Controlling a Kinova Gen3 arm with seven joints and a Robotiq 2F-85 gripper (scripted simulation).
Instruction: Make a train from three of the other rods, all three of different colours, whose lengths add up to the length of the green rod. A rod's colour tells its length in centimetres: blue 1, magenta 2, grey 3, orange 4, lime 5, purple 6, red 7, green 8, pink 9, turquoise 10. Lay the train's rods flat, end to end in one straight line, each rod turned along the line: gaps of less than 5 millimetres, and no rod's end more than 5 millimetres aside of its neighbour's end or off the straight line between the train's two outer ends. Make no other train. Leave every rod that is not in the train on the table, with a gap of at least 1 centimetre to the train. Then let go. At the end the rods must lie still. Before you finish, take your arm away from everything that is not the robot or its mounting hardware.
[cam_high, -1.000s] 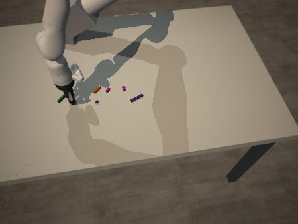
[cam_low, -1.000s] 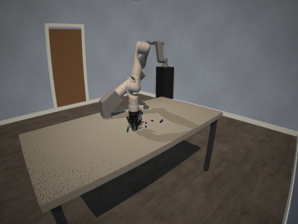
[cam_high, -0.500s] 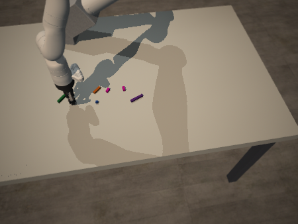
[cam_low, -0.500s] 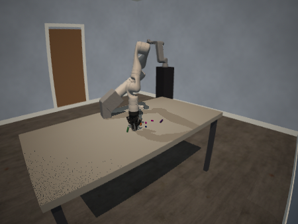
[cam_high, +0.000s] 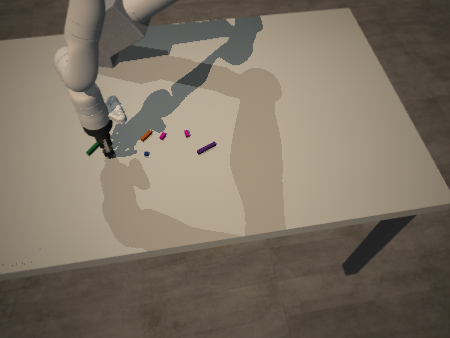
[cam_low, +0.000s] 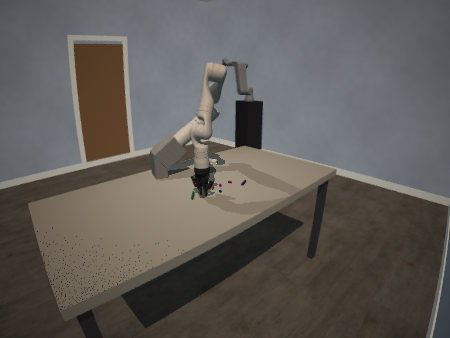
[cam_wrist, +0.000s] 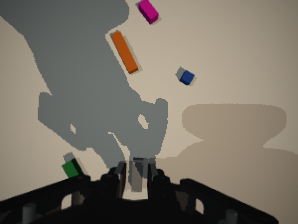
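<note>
Right now the grey rod is 2 cm below my hand. The rest, counted from my hand: orange rod 6 cm behind, 10 cm to the left, 2 cm below; then green rod 3 cm behind, 4 cm to the right, 2 cm below; then blue rod 11 cm to the left, 2 cm below.
</note>
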